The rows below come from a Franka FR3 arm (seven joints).
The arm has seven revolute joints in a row. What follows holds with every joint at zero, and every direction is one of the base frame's.
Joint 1 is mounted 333 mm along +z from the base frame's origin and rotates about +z.
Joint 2 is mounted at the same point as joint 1 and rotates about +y.
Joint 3 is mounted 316 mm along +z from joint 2 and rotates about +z.
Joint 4 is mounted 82.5 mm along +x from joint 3 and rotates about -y.
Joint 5 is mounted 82.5 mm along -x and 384 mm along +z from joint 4 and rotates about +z.
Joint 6 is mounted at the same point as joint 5 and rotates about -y.
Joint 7 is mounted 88 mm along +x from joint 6 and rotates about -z.
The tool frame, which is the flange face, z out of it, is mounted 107 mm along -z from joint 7; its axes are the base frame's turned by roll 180, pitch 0 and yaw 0 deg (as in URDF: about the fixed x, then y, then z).
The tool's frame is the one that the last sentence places.
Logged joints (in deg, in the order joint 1, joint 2, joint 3, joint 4, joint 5, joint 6, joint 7), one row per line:
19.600, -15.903, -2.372, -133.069, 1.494, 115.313, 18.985
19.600, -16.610, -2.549, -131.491, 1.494, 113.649, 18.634
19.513, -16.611, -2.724, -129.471, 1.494, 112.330, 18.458
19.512, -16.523, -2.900, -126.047, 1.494, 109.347, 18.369
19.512, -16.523, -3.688, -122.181, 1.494, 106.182, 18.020
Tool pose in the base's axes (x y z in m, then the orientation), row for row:
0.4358, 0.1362, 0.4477, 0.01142, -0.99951, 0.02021, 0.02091
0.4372, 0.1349, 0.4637, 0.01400, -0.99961, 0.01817, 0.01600
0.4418, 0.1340, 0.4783, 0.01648, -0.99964, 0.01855, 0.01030
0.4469, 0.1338, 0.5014, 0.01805, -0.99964, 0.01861, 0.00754
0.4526, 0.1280, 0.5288, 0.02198, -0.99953, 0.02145, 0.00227
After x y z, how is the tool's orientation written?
As a quaternion, w x y z.
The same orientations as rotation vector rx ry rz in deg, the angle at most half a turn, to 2 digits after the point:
-178.62, 3.61, 3.74
-178.34, 3.24, 2.85
-178.07, 3.30, 1.83
-177.90, 3.31, 1.34
-177.44, 3.81, 0.40

